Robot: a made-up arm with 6 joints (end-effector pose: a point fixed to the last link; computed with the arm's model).
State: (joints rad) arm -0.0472 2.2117 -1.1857 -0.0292 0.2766 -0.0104
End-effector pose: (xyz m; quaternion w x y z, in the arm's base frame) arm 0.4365 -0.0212 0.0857 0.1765 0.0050 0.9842 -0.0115
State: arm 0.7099 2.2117 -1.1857 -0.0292 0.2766 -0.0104
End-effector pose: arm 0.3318 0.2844 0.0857 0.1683 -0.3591 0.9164 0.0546
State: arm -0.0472 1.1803 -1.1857 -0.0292 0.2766 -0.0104
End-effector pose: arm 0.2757 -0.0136 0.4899 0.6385 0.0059 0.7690 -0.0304
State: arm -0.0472 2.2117 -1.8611 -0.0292 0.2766 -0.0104
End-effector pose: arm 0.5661 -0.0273 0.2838 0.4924 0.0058 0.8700 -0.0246
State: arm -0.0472 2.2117 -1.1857 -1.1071 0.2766 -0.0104
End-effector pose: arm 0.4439 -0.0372 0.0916 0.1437 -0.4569 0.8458 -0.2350
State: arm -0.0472 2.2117 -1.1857 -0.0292 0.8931 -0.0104
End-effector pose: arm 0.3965 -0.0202 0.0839 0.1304 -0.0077 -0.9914 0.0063
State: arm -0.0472 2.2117 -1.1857 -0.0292 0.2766 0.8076
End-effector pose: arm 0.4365 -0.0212 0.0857 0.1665 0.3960 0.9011 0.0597
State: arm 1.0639 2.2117 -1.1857 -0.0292 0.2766 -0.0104
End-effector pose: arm 0.2126 0.3818 0.0857 0.1561 -0.5148 0.8388 0.0833
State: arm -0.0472 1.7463 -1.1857 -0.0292 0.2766 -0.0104
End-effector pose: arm 0.4170 -0.0202 0.2882 0.3985 0.0056 0.9169 -0.0207
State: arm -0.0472 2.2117 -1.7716 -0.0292 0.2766 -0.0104
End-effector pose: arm 0.5571 -0.0268 0.2531 0.4530 0.0057 0.8912 -0.0230
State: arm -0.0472 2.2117 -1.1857 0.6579 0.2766 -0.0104
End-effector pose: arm 0.4401 -0.0097 0.0879 0.1713 0.3074 0.9260 0.1369
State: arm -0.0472 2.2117 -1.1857 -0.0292 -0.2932 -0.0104
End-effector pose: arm 0.4663 -0.0215 0.1078 0.4460 0.0021 0.8949 -0.0153
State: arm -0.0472 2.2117 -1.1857 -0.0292 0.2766 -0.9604
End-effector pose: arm 0.4365 -0.0212 0.0857 0.1517 -0.4457 0.8775 -0.0910
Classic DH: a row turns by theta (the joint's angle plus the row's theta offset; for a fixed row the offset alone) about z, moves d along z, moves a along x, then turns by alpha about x. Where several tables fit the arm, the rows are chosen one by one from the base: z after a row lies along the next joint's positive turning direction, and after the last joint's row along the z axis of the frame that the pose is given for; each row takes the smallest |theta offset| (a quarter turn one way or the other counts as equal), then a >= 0, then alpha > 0; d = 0 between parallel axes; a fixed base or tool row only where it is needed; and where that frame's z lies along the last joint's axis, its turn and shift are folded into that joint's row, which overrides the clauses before.
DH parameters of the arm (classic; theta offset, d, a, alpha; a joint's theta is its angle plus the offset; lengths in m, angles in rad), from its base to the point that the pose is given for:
joint 1: 0 0.1458 0 -1.5708
joint 2: 0.1359 0 -0.3136 0
joint 3: 1.3476 0 -0.0257 1.5708
joint 4: 0 0.2938 0 -1.5708
joint 5: 0 0 0.0001 1.5708
joint 6: 0 0.066 0 0

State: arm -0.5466 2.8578 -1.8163 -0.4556 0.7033 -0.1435
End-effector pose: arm 0.4163 -0.2753 -0.0960 0.0866 -0.0200 -0.9893 0.1160
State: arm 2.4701 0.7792 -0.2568 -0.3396 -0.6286 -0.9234
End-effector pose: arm -0.1254 0.0832 0.3044 0.5742 -0.6008 -0.2410 0.5013
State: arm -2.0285 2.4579 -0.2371 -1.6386 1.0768 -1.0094
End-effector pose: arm -0.1048 -0.0815 0.0184 0.2114 0.3896 -0.7514 -0.4888
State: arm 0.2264 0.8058 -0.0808 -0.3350 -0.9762 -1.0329
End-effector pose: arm 0.1200 0.0461 0.2645 0.7416 -0.4703 0.3624 -0.3125
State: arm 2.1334 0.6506 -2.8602 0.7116 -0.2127 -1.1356
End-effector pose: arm 0.2671 -0.4067 0.6117 0.5729 0.4288 -0.0613 0.6958
